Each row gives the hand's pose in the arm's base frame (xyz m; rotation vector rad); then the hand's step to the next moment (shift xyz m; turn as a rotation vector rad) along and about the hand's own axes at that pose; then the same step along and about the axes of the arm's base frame.
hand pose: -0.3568 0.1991 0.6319 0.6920 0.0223 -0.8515
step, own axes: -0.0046 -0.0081 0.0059 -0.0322 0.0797 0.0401
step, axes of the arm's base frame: -0.0102 -0.0039 0.0015 0.0240 0.0355 0.0846
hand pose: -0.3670 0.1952 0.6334 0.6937 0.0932 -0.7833
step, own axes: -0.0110 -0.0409 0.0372 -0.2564 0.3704 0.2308
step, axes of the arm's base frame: -0.0419 -0.0363 0.0104 0.0275 0.2040 0.4624
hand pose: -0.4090 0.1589 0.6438 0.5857 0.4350 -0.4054
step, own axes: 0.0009 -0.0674 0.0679 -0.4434 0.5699 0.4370
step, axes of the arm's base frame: -0.0130 -0.0924 0.0210 0.0240 0.2762 0.7972
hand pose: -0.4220 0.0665 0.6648 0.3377 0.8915 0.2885
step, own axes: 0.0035 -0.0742 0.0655 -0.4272 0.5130 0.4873
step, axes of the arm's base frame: 0.0620 -0.0770 0.0058 0.0796 0.2224 0.7920
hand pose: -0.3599 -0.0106 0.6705 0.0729 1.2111 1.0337
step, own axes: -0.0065 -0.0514 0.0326 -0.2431 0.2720 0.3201
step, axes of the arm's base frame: 0.0574 -0.0187 -0.0102 0.0913 0.1349 0.4572
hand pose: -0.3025 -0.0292 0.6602 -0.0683 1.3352 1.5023
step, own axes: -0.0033 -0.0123 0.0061 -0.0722 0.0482 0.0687
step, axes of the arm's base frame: 0.0136 -0.0001 -0.0040 0.0353 0.0140 0.1040
